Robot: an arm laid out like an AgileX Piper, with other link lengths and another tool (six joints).
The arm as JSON. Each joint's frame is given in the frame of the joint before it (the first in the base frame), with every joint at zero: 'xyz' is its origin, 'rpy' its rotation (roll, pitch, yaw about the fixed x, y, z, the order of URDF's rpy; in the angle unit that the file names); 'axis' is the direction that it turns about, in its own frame. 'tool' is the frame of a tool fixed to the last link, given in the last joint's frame.
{
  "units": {
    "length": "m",
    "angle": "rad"
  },
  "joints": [
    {
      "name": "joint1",
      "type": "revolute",
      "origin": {
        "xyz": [
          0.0,
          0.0,
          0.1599
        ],
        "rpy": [
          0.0,
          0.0,
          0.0
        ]
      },
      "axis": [
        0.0,
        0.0,
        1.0
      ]
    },
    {
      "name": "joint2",
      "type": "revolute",
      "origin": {
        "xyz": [
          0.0,
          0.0,
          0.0
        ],
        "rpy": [
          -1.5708,
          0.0,
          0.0
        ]
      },
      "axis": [
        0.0,
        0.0,
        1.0
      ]
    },
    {
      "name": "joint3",
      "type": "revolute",
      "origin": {
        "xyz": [
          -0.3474,
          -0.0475,
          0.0
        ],
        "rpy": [
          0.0,
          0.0,
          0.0
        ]
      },
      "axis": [
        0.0,
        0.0,
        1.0
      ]
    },
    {
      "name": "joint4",
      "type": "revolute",
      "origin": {
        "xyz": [
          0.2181,
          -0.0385,
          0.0
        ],
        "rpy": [
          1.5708,
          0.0,
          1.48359
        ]
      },
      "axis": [
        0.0,
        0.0,
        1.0
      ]
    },
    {
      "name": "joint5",
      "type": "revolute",
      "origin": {
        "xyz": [
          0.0,
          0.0,
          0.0
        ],
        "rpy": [
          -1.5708,
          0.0,
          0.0
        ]
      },
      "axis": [
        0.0,
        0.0,
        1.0
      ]
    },
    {
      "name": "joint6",
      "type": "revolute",
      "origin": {
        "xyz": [
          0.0,
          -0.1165,
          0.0
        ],
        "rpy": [
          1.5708,
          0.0,
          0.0
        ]
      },
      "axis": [
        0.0,
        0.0,
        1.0
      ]
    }
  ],
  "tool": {
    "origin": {
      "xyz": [
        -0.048,
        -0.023,
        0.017
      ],
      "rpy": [
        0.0,
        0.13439,
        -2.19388
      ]
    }
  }
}
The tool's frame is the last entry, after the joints.
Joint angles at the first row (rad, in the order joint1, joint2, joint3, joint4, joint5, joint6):
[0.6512 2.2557 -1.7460 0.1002 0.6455 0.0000]
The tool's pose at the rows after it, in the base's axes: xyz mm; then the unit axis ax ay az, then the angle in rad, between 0 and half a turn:
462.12 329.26 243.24 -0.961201 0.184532 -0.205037 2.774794
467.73 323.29 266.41 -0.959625 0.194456 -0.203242 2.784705
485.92 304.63 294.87 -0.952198 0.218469 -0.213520 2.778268
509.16 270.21 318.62 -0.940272 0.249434 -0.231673 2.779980
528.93 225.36 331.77 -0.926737 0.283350 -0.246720 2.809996
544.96 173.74 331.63 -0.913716 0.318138 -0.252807 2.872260
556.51 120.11 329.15 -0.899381 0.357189 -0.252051 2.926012
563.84 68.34 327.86 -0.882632 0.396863 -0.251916 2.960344
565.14 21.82 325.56 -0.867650 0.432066 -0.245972 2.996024
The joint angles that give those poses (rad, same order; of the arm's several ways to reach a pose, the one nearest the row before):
[0.6512 2.2350 -1.7744 0.0895 0.7221 0.0000]
[0.6379 2.2231 -1.8607 0.0775 0.8286 0.0218]
[0.5932 2.2217 -1.9780 0.0720 0.9263 0.0367]
[0.5218 2.2208 -2.0700 0.0621 0.9921 0.0401]
[0.4398 2.2146 -2.1118 0.0408 1.0348 0.0422]
[0.3510 2.2125 -2.1160 0.0083 1.0673 0.0422]
[0.2581 2.2125 -2.1160 -0.0094 1.0957 0.0422]
[0.1671 2.2125 -2.1160 -0.0139 1.1096 0.0422]
[0.0859 2.2125 -2.1160 -0.0174 1.1336 0.0422]

